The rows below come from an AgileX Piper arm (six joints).
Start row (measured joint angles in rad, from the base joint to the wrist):
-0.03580 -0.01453 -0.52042 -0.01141 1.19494 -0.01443
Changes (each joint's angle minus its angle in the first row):
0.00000 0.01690 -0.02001 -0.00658 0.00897 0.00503
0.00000 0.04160 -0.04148 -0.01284 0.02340 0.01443
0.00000 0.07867 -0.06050 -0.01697 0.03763 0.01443
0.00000 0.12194 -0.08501 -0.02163 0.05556 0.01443
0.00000 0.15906 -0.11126 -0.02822 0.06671 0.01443
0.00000 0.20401 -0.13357 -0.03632 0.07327 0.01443
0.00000 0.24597 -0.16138 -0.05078 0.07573 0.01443
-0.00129 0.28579 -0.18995 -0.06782 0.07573 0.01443
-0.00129 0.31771 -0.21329 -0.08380 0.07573 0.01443
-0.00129 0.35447 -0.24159 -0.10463 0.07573 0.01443
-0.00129 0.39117 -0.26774 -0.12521 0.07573 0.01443
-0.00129 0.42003 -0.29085 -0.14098 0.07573 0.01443
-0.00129 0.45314 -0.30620 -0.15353 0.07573 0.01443
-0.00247 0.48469 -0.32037 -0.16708 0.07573 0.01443
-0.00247 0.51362 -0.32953 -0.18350 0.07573 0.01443
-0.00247 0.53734 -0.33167 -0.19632 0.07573 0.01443
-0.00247 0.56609 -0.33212 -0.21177 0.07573 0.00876
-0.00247 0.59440 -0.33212 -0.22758 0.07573 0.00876
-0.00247 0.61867 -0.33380 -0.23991 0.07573 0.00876
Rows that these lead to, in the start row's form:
-0.03580 0.00237 -0.54043 -0.01799 1.20391 -0.00940
-0.03580 0.02707 -0.56190 -0.02425 1.21834 0.00000
-0.03580 0.06414 -0.58092 -0.02838 1.23257 0.00000
-0.03580 0.10741 -0.60543 -0.03304 1.25050 0.00000
-0.03580 0.14453 -0.63168 -0.03963 1.26165 0.00000
-0.03580 0.18948 -0.65399 -0.04773 1.26821 0.00000
-0.03580 0.23144 -0.68180 -0.06219 1.27067 0.00000
-0.03709 0.27126 -0.71037 -0.07923 1.27067 0.00000
-0.03709 0.30318 -0.73371 -0.09521 1.27067 0.00000
-0.03709 0.33994 -0.76201 -0.11604 1.27067 0.00000
-0.03709 0.37664 -0.78816 -0.13662 1.27067 0.00000
-0.03709 0.40550 -0.81127 -0.15239 1.27067 0.00000
-0.03709 0.43861 -0.82662 -0.16494 1.27067 0.00000
-0.03827 0.47016 -0.84079 -0.17849 1.27067 0.00000
-0.03827 0.49909 -0.84995 -0.19491 1.27067 0.00000
-0.03827 0.52281 -0.85209 -0.20773 1.27067 0.00000
-0.03827 0.55156 -0.85254 -0.22318 1.27067 -0.00567
-0.03827 0.57987 -0.85254 -0.23899 1.27067 -0.00567
-0.03827 0.60414 -0.85422 -0.25132 1.27067 -0.00567

